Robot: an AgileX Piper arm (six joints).
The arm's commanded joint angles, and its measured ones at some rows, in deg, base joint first. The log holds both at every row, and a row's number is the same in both.
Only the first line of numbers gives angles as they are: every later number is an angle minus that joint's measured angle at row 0.
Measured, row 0:
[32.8 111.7 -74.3 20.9 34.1 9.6]
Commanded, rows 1 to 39:
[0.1 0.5 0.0 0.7 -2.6 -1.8]
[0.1 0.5 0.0 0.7 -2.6 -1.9]
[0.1 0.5 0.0 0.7 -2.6 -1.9]
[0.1 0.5 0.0 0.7 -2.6 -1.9]
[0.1 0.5 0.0 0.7 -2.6 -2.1]
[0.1 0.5 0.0 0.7 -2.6 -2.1]
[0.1 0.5 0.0 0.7 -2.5 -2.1]
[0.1 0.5 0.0 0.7 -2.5 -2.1]
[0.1 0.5 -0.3 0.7 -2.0 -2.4]
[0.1 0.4 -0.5 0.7 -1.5 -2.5]
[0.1 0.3 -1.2 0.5 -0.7 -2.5]
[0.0 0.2 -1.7 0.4 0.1 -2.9]
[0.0 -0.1 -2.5 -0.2 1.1 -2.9]
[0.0 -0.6 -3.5 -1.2 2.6 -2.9]
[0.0 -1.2 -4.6 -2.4 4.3 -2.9]
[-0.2 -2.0 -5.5 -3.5 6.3 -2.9]
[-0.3 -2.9 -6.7 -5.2 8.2 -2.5]
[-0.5 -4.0 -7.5 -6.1 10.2 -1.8]
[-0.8 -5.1 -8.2 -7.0 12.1 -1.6]
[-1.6 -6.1 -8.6 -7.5 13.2 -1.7]
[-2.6 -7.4 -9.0 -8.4 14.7 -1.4]
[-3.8 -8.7 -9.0 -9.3 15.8 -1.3]
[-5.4 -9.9 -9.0 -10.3 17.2 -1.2]
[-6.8 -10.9 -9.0 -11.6 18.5 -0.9]
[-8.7 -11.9 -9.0 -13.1 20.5 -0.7]
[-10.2 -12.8 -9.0 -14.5 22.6 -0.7]
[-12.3 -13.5 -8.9 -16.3 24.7 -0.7]
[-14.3 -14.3 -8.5 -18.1 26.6 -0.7]
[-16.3 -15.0 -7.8 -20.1 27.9 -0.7]
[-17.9 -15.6 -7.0 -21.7 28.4 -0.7]
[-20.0 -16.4 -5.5 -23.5 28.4 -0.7]
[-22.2 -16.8 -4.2 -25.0 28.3 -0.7]
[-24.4 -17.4 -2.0 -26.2 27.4 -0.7]
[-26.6 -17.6 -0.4 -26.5 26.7 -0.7]
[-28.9 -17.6 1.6 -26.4 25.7 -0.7]
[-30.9 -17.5 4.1 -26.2 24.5 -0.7]
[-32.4 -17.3 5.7 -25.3 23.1 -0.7]
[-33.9 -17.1 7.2 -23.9 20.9 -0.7]
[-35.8 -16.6 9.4 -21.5 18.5 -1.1]
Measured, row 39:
[-29.6 -17.1 2.9 -25.4 24.9 -1.1]
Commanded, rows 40 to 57:
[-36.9 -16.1 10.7 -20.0 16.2 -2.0]
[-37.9 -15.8 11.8 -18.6 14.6 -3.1]
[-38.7 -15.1 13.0 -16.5 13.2 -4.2]
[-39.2 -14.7 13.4 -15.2 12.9 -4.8]
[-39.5 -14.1 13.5 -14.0 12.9 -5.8]
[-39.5 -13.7 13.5 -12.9 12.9 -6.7]
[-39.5 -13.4 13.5 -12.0 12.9 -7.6]
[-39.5 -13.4 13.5 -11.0 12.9 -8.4]
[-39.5 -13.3 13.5 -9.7 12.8 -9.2]
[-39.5 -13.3 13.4 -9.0 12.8 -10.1]
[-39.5 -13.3 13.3 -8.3 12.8 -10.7]
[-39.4 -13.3 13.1 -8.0 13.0 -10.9]
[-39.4 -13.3 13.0 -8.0 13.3 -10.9]
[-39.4 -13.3 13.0 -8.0 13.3 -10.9]
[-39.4 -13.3 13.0 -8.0 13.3 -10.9]
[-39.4 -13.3 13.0 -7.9 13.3 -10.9]
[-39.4 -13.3 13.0 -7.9 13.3 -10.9]
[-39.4 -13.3 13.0 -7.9 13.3 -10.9]
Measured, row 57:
[-39.2 -13.2 13.4 -8.2 13.7 -10.2]
